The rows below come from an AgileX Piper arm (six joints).
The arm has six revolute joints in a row. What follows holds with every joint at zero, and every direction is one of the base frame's.
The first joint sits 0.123 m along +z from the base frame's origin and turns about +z.
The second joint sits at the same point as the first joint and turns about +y.
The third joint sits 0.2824 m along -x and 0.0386 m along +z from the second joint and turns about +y.
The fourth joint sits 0.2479 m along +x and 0.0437 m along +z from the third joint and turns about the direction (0.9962, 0, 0.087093).
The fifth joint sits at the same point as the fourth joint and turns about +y.
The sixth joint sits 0.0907 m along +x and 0.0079 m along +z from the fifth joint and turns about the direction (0.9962, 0, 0.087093).
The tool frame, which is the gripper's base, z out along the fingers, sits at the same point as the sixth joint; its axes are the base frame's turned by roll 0, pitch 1.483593 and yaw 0 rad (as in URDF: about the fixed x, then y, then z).
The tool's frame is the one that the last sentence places.
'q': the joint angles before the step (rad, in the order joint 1, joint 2, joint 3, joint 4, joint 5, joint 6). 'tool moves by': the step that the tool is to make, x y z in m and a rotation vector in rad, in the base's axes. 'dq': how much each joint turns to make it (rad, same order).
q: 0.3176, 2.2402, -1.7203, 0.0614, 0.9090, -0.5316
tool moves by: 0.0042, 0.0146, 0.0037, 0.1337, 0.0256, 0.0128
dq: 0.0010, 0.0244, -0.0537, 0.1668, 0.0211, -0.0795
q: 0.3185, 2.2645, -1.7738, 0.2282, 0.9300, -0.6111
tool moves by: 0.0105, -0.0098, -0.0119, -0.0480, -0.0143, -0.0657
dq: -0.0148, 0.0382, -0.0255, -0.0740, -0.0240, 0.0796
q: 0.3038, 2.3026, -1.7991, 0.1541, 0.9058, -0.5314
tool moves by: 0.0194, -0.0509, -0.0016, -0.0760, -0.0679, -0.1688
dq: -0.0922, 0.0057, -0.0018, -0.1371, -0.0593, 0.1331
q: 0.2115, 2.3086, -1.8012, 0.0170, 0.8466, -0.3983
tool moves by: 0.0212, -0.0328, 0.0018, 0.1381, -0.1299, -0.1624
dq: -0.0875, 0.0127, -0.0082, 0.1259, -0.1566, 0.0132
